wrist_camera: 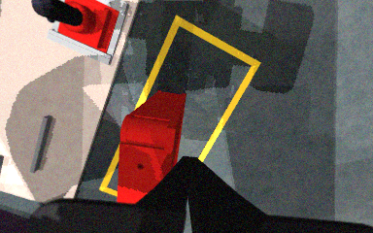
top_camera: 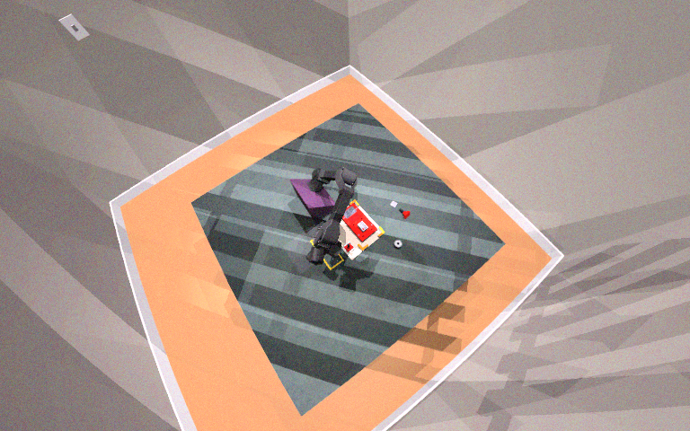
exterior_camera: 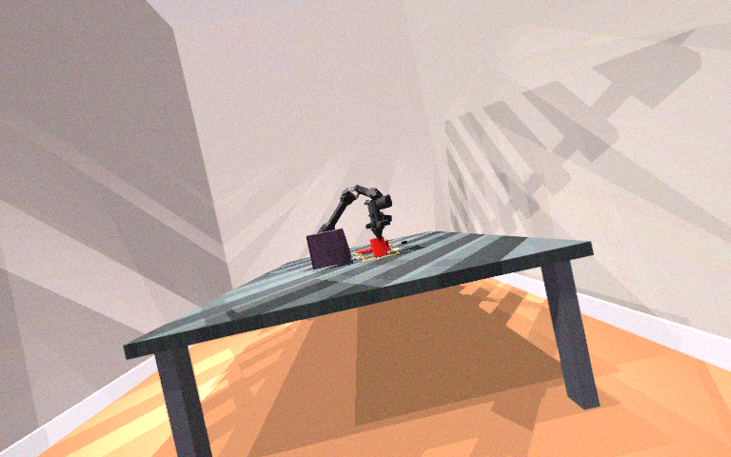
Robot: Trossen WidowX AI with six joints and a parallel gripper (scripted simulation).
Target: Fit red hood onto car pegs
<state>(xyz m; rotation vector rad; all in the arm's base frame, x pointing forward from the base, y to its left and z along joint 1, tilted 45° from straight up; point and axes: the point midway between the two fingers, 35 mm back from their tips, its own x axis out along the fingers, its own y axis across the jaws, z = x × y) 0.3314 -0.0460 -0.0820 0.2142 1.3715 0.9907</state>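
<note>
My gripper tip is 5 cm past the white jig plate, 20 cm to the right of it and 7 cm above it. Round my gripper tip: red hood 1 cm behind, 1 cm to the left, 3 cm below.
</note>
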